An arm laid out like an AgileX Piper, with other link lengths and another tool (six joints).
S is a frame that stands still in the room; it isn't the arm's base.
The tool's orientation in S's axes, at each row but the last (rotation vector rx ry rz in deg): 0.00, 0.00, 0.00; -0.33, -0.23, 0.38; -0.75, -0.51, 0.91; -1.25, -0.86, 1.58; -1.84, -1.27, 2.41; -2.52, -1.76, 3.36; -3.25, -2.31, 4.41; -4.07, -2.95, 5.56; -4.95, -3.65, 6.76; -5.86, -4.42, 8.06; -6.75, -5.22, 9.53
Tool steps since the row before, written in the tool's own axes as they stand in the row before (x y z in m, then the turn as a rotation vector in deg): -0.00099, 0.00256, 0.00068, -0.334, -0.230, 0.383; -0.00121, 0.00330, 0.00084, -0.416, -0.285, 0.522; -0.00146, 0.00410, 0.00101, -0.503, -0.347, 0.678; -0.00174, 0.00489, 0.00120, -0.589, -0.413, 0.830; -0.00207, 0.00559, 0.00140, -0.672, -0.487, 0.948; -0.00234, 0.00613, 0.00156, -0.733, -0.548, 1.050; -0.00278, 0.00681, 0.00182, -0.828, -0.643, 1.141; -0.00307, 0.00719, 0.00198, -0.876, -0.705, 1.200; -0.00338, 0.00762, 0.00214, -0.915, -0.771, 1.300; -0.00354, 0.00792, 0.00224, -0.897, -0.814, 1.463; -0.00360, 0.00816, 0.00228, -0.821, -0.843, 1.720
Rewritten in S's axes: -0.00099, 0.00256, 0.00068, -0.334, -0.230, 0.383; -0.00124, 0.00330, 0.00082, -0.416, -0.285, 0.522; -0.00153, 0.00409, 0.00094, -0.504, -0.346, 0.678; -0.00189, 0.00486, 0.00107, -0.590, -0.411, 0.830; -0.00233, 0.00554, 0.00117, -0.673, -0.485, 0.949; -0.00274, 0.00604, 0.00121, -0.733, -0.545, 1.052; -0.00336, 0.00666, 0.00131, -0.825, -0.642, 1.144; -0.00384, 0.00697, 0.00130, -0.870, -0.704, 1.205; -0.00437, 0.00731, 0.00125, -0.907, -0.766, 1.308; -0.00476, 0.00751, 0.00113, -0.898, -0.790, 1.476; -0.00507, 0.00763, 0.00095, -0.844, -0.777, 1.740
